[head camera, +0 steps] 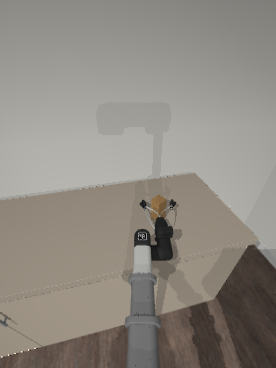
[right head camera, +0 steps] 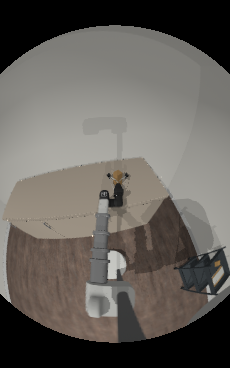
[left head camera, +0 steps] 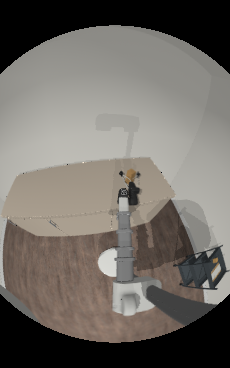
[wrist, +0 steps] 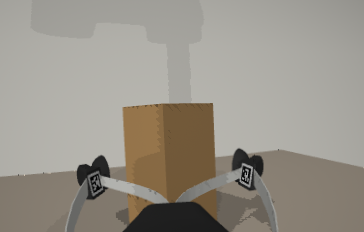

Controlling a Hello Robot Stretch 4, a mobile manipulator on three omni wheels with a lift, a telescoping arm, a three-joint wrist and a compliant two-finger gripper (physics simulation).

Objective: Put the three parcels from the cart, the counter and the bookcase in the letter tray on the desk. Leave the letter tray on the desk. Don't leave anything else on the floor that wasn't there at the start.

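Where they show: robot's base at its link origin: (right head camera: 110,263) (left head camera: 113,261).
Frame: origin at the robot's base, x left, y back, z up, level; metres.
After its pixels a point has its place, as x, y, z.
Observation:
An orange-brown box-shaped parcel (head camera: 159,201) @[-0.083, -0.676, 1.012] (left head camera: 130,173) @[-0.075, -0.666, 1.006] (right head camera: 117,174) @[-0.084, -0.666, 1.010] (wrist: 170,145) @[-0.084, -0.659, 0.984] stands upright on the beige counter (head camera: 65,225) @[0.394, -0.642, 0.882] (left head camera: 60,190) @[0.508, -0.553, 0.882] (right head camera: 55,195) @[0.472, -0.541, 0.882]. My gripper (head camera: 158,204) @[-0.083, -0.741, 0.947] (left head camera: 130,174) @[-0.083, -0.741, 0.947] (right head camera: 118,175) @[-0.083, -0.741, 0.947] (wrist: 170,170) @[-0.083, -0.741, 0.947] is open, with one fingertip on each side of the parcel. In the wrist view a gap shows between each fingertip and the parcel, and the gripper's dark body hides its lower middle. The letter tray and the desk do not show in these views.
A dark open-framed shelf unit (left head camera: 187,273) @[-1.147, 0.431, 0.105] (right head camera: 189,278) @[-1.154, 0.467, 0.105] stands on the wooden floor (left head camera: 55,270) @[0.853, 0.307, -0.028] (right head camera: 45,270) @[1.035, 0.353, -0.028] at the right, with small orange and whitish patches in it. A grey wall (head camera: 60,75) @[0.386, -1.016, 1.515] rises behind the counter. A door handle (head camera: 4,320) is on the counter's front.

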